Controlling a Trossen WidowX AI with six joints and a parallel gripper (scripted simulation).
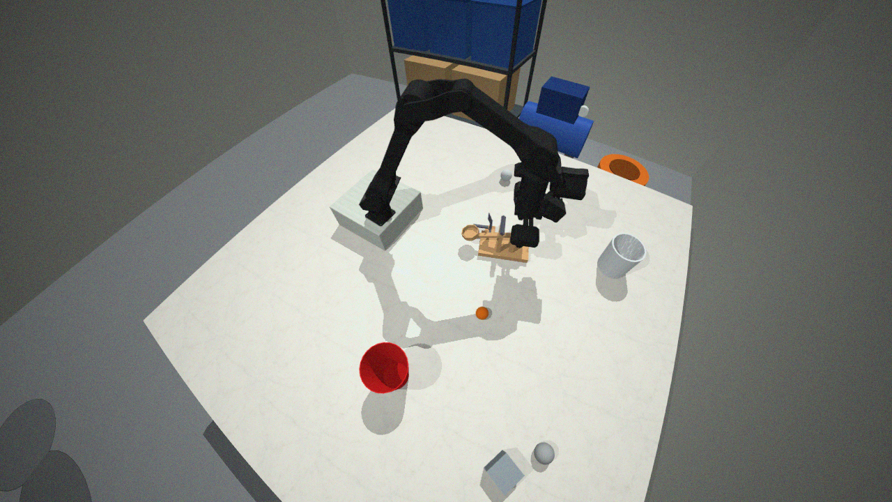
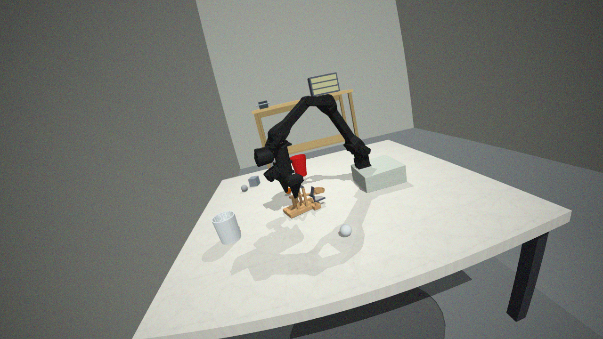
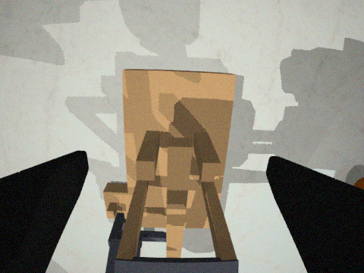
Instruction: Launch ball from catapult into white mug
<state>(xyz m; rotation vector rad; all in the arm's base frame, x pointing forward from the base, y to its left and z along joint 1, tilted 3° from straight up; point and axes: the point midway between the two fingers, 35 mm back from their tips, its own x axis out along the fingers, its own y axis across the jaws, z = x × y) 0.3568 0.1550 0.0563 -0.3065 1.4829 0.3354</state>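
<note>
My gripper tip is now 7 cm past the catapult, 2 cm to the left of it and 3 cm above it. From my gripper tip the other things lie so: white mug: 26 cm ahead, 11 cm to the left, 5 cm below; orange ball: 2 cm ahead, 22 cm to the right, 6 cm below; dark lever: 10 cm behind, 3 cm below.
</note>
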